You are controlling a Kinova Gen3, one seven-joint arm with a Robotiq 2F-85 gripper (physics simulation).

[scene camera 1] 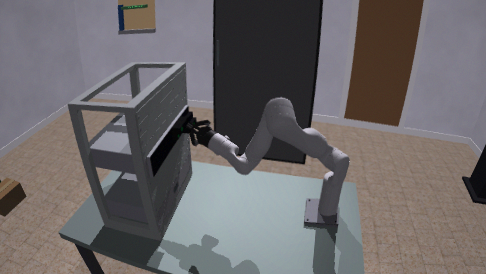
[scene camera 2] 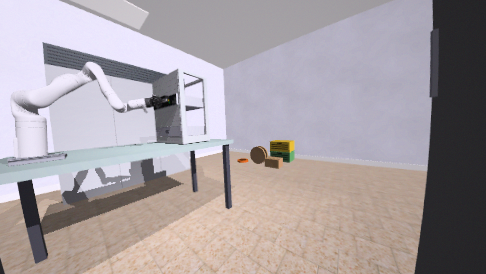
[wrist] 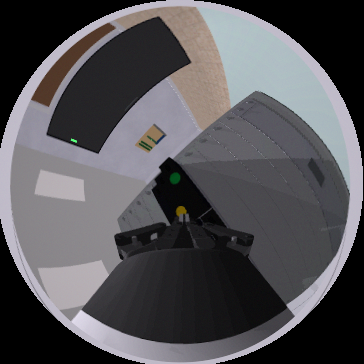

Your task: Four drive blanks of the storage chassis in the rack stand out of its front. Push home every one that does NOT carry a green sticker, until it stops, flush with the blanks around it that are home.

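Frame: origin at the arm's base, x ahead, y left, z up, level; millimetres.
Seen in the pictures: gripper, between the fingertips: (scene camera 1: 186, 123) (scene camera 2: 167, 100) (wrist: 183, 219); arm's base, origin of its link: (scene camera 1: 327, 209) (scene camera 2: 33, 156).
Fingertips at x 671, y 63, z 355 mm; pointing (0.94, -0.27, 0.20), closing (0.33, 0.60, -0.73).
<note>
Pixels of each thing's top centre, then the offset from my fingertips to it. "spot": a spot on its surface instead. Level surfaces: height alone.
- black storage chassis, a spot on its surface: (scene camera 1: 162, 154) spot: dx -21, dy +240, dz -10 mm
- yellow sticker, centre of its top: (wrist: 176, 214) dx +6, dy -13, dz +8 mm
- pale table, height of its surface: dz -381 mm
The black storage chassis (scene camera 1: 162, 154) runs across the grey rack's front (scene camera 1: 137, 150) (scene camera 2: 182, 112) (wrist: 260, 195). My gripper (scene camera 1: 192, 123) (scene camera 2: 171, 100) (wrist: 183, 219) is shut and empty, pointing at the chassis's far end in scene camera 1. In the wrist view its tips overlap the lower edge of a yellow sticker (wrist: 181, 210) on a black blank, at or very near its face; contact is unclear. A blank with a green sticker (wrist: 175, 178) stands beside it, away from the tips. The dark blanks blend together, and the gripper hides part of them, so how far each stands out is unclear.
The rack stands on the pale table (scene camera 1: 240, 210) (scene camera 2: 105, 159), with the arm's base plate (scene camera 1: 312, 212) at the opposite end. Flat grey panels lie above and below the chassis. A tall dark cabinet (scene camera 1: 265, 65) (wrist: 115, 85) stands behind. Crates (scene camera 2: 282, 151) stand on the floor.
</note>
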